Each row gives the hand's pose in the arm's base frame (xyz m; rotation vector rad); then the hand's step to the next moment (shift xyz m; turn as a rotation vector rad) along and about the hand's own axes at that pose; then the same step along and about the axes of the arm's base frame.
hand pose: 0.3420 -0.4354 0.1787 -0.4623 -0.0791 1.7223
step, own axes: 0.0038 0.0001 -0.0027 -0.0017 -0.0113 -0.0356
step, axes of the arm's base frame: 0.0003 0.0031 -0.0035 0.0230 -0.0064 -0.0287
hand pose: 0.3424 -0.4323 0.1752 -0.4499 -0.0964 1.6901
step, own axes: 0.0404 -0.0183 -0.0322 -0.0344 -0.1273 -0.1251
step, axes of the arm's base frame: 0.0241 0.0361 -0.0334 0.1656 -0.0346 -0.0666
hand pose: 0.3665 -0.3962 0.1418 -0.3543 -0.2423 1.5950
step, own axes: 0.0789 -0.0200 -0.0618 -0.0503 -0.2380 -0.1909
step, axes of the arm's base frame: 0.0390 0.0760 -0.0561 0.2932 -0.0480 -0.0857
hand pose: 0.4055 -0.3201 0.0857 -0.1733 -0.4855 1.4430
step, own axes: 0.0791 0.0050 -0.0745 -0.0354 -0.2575 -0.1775
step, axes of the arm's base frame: 0.0307 0.0908 -0.0514 0.3060 -0.0384 -0.0628
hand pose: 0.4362 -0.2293 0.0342 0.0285 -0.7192 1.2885
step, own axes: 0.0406 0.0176 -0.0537 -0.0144 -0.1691 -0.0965
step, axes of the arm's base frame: 0.0136 0.0621 -0.0283 0.1924 -0.0257 -0.0211
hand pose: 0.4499 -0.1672 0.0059 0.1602 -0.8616 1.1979
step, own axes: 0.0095 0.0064 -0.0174 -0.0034 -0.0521 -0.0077
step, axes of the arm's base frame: 0.0041 0.0189 -0.0077 0.0484 -0.0190 0.0092
